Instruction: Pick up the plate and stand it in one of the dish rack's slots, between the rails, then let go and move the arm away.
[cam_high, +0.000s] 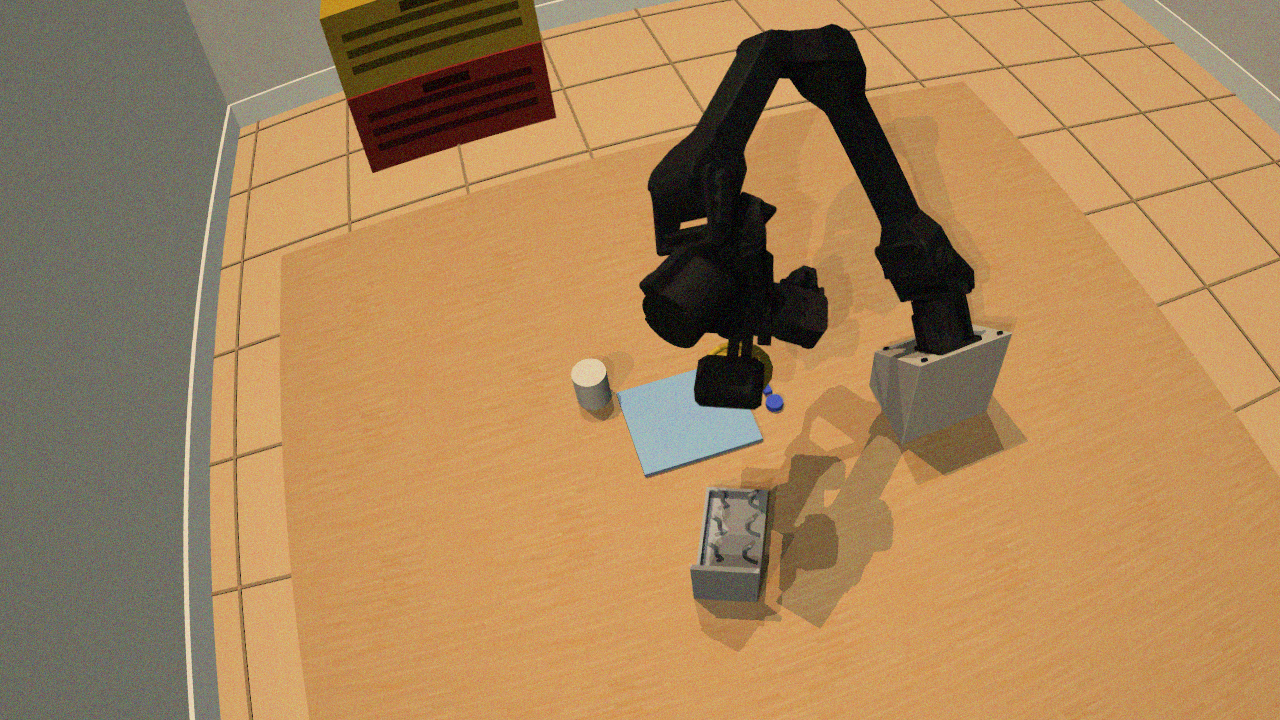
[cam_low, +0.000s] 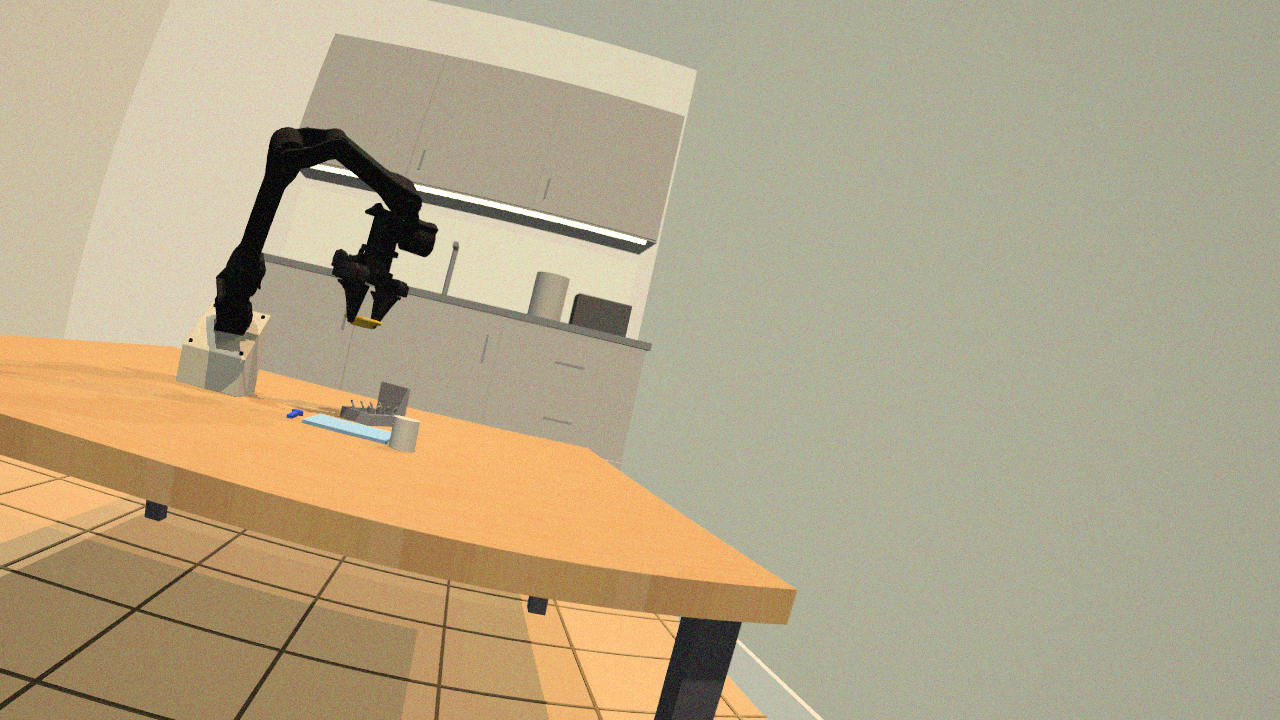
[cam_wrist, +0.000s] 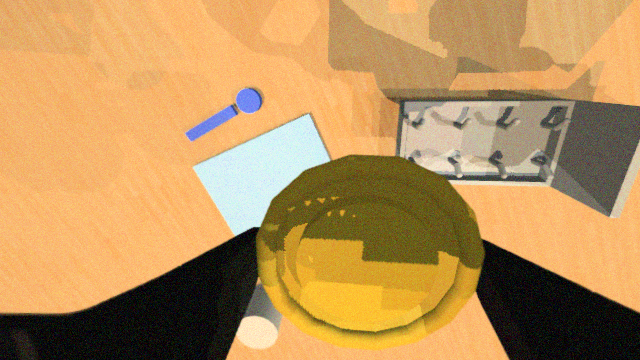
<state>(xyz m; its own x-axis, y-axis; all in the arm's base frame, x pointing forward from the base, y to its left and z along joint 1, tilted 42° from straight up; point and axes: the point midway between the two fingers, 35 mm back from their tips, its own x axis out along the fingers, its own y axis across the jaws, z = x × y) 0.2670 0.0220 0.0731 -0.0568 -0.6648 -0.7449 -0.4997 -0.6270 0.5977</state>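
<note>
Now: gripper tip 16 cm above the grey dish rack, 10 cm to the right of it and 5 cm short of it. Round my gripper tip: white cup (17 cm to the right, 15 cm below, 12 cm ahead); yellow plate (1 cm above).
</note>
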